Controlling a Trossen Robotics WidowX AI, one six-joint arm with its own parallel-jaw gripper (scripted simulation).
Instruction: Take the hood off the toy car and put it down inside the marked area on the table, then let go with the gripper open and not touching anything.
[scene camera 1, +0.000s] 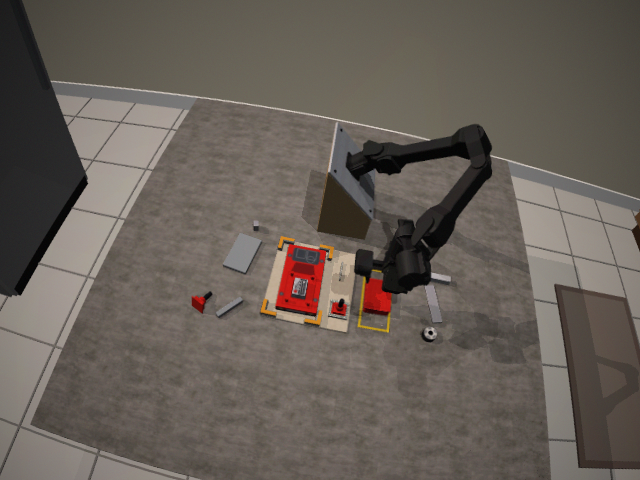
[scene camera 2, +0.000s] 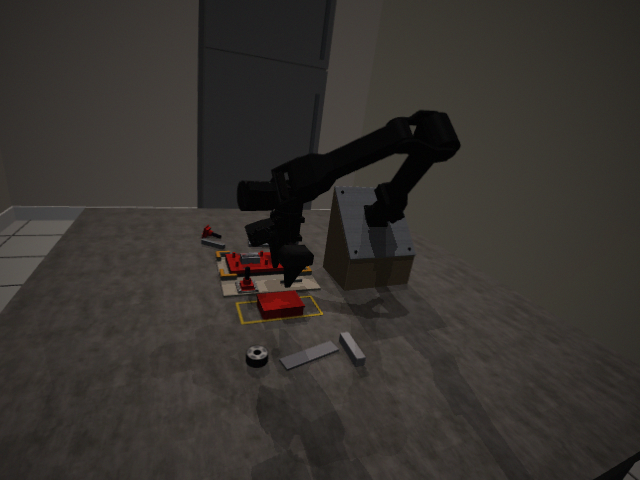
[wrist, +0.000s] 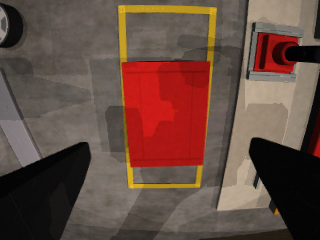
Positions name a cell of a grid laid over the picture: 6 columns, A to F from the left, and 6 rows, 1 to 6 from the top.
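There's nothing in my gripper (scene camera 2: C4), and it's open. You'd also find the gripper at (scene camera 1: D4) and at (wrist: D4).
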